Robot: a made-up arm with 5 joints. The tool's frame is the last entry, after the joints.
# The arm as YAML. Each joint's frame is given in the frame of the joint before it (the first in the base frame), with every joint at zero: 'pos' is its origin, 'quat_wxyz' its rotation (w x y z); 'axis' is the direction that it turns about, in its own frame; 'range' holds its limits. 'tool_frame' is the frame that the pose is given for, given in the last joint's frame.
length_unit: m
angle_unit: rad
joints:
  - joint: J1
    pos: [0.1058, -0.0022, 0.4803]
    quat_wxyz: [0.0, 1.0, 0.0, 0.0]
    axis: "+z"
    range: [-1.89, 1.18]
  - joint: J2
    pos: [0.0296, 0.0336, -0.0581]
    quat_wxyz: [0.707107, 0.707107, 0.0, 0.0]
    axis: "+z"
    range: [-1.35, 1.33]
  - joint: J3
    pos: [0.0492, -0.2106, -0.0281]
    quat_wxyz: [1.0, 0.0, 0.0, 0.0]
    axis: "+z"
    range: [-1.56, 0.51]
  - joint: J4
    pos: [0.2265, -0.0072, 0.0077]
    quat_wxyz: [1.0, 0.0, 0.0, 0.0]
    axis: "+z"
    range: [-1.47, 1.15]
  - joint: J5
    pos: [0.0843, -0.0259, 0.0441]
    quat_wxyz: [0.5, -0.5, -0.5, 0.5]
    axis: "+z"
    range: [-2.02, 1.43]
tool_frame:
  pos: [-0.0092, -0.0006, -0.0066]
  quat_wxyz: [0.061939, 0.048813, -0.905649, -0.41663]
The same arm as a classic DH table. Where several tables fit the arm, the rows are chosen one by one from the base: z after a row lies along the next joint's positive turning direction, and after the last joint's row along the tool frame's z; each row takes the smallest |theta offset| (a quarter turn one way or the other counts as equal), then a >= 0, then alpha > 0; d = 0 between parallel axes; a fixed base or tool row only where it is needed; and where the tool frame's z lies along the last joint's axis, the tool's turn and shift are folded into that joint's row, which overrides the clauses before.
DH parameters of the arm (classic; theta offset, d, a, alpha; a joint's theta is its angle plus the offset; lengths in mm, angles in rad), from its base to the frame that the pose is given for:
base (fixed): -0.0208 0 105.8 3.1416
J1: -0.0208 -538.4 29.6 1.5708
J2: -1.3413 0 216.3 0
J3: 1.3095 0 226.6 0
J4: -1.539 -9.9 25.9 1.5708
J5: 0.2014 -89.8 9.1 2.272
tool (fixed): 0.0937 1.6 0 0
Joint limits (rad, base to tool): -1.89..1.18 -1.35..1.33 -1.56..0.51 -1.47..1.15 -2.02..1.43

